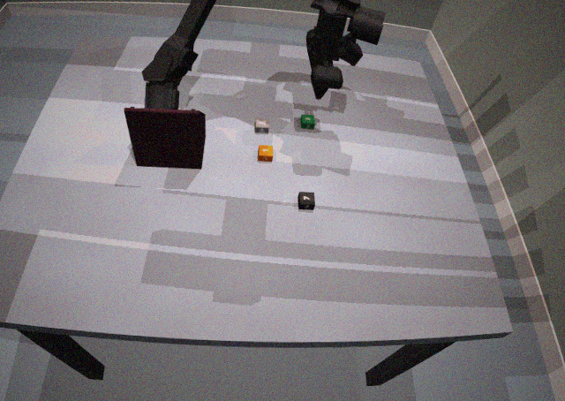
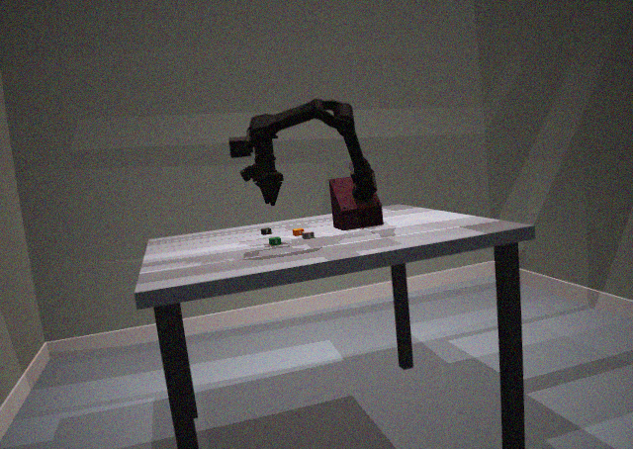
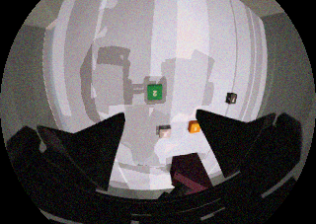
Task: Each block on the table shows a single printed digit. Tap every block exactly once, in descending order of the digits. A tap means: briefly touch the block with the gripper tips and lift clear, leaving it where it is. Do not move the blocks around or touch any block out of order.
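Now: the grey block 120 mm below my gripper tip, 110 mm behind it and 40 mm to the right of it. The rest, counted from my gripper tip: orange block: 120 mm to the right, 120 mm below, 90 mm behind; then black block: 240 mm to the right, 120 mm below, 10 mm ahead; then green block: 120 mm below.
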